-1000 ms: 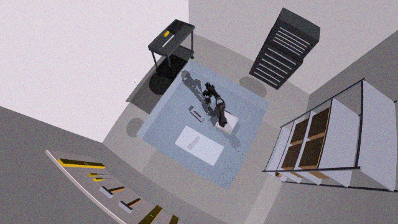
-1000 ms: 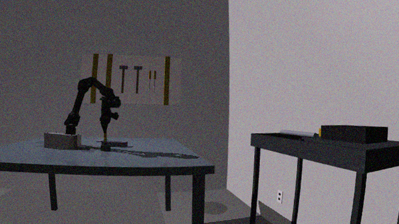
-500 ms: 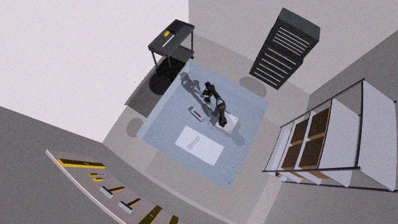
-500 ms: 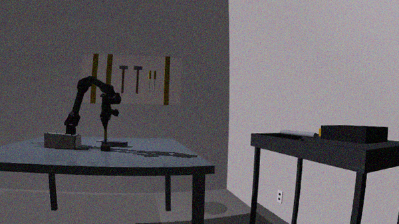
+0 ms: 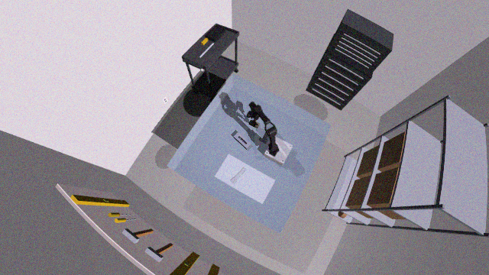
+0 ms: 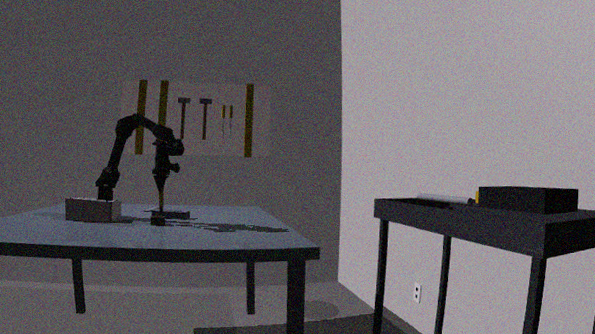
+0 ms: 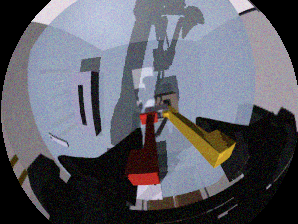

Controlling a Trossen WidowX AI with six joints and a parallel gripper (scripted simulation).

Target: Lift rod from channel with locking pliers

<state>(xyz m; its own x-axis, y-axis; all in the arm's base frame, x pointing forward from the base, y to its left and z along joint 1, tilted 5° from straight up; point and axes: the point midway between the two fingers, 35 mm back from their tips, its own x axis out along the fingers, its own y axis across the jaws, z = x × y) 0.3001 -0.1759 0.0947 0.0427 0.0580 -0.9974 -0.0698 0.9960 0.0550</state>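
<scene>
The grey channel block is 20 cm to the left of my gripper tip, 12 cm below it and 2 cm ahead of it. Also, from my gripper tip: yellow handle: 2 cm to the right; small dark holster: 12 cm below, 2 cm to the right, 1 cm behind; grey strip: 55 cm to the left, 13 cm below, 12 cm behind.
</scene>
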